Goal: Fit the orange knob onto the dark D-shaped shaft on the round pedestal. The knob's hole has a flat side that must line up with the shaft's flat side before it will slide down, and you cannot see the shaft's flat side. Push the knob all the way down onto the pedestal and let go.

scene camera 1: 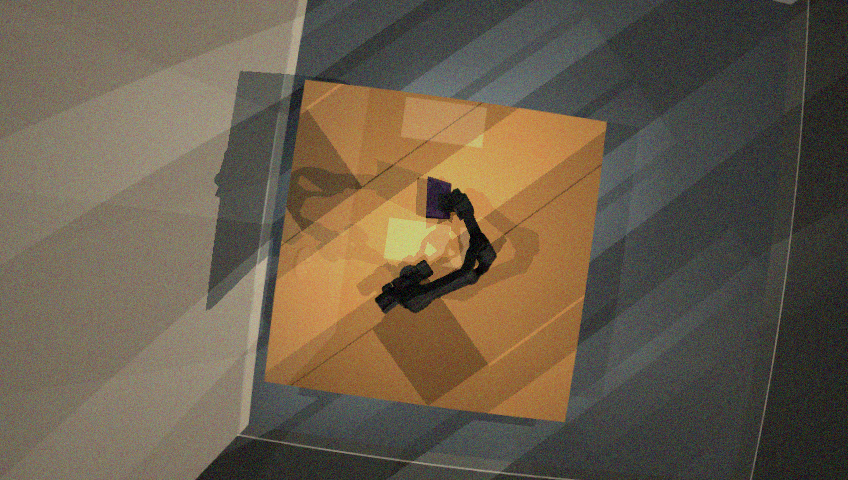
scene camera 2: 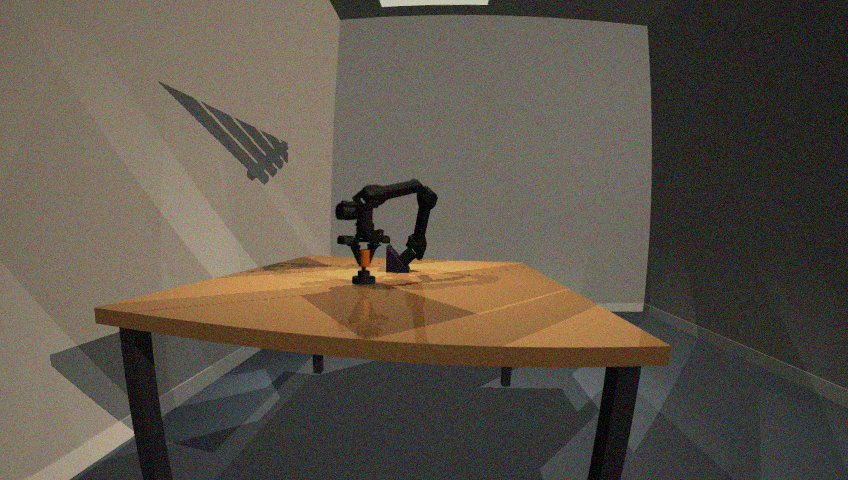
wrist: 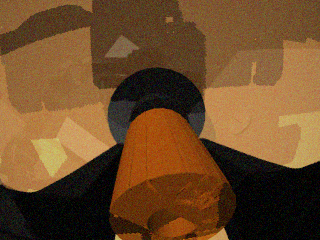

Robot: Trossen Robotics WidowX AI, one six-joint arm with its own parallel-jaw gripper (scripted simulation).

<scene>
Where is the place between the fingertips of my gripper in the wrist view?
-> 160, 148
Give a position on a dark round pedestal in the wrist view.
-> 150, 88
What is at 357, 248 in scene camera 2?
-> My gripper.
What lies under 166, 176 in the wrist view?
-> An orange knob.
</scene>
